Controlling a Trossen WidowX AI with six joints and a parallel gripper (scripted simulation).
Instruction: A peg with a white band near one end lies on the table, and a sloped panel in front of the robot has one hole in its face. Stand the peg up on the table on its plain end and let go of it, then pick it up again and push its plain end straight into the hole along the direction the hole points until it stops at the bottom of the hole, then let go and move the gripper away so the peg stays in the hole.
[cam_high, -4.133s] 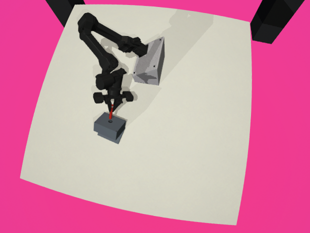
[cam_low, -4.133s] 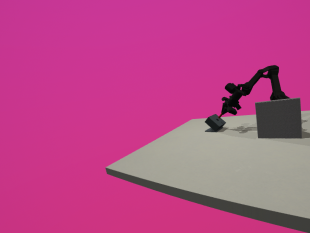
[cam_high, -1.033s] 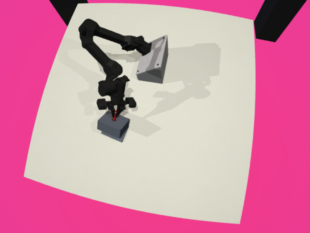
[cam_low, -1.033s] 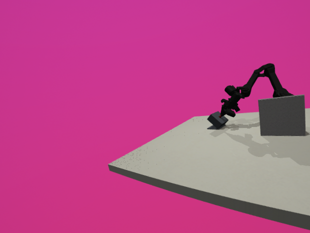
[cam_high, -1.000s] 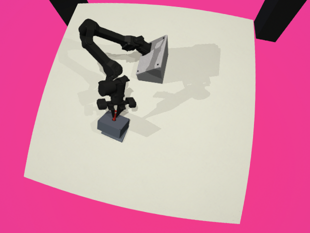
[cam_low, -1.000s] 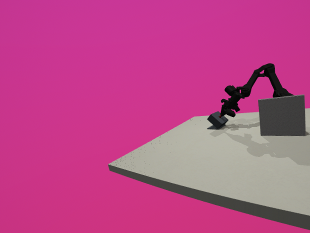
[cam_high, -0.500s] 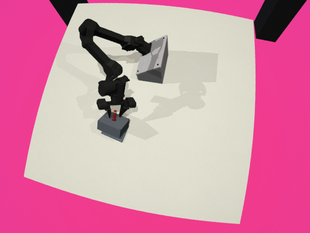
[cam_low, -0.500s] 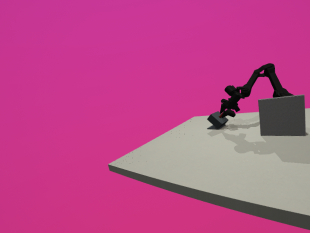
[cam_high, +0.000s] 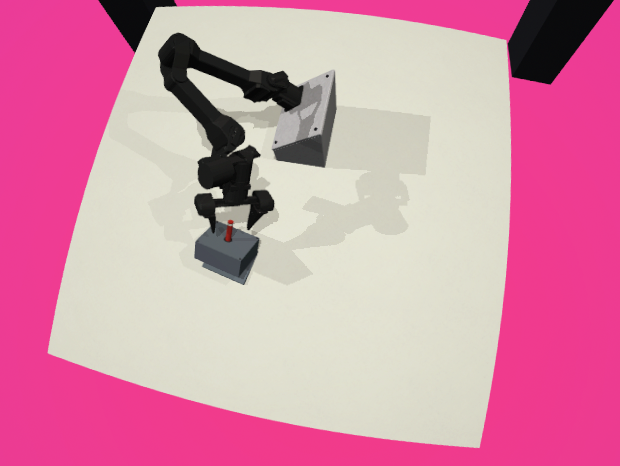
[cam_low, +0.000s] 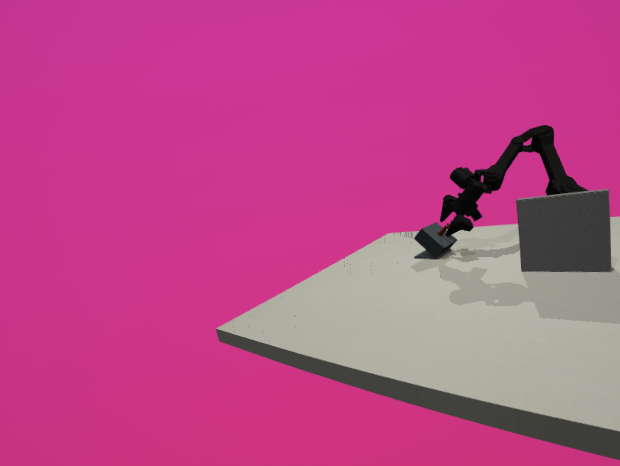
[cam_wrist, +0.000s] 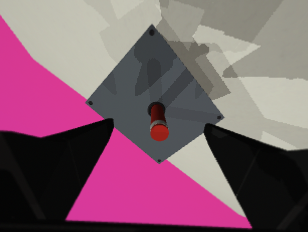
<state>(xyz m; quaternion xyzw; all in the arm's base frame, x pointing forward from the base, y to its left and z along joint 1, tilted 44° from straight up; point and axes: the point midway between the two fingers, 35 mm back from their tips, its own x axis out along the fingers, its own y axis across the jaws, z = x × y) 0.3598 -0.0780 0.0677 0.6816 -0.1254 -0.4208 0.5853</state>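
Right now the red peg is right at my gripper tip. The rest, counted from my gripper tip: dark sloped panel: 4 cm below, 4 cm ahead, 2 cm to the right.
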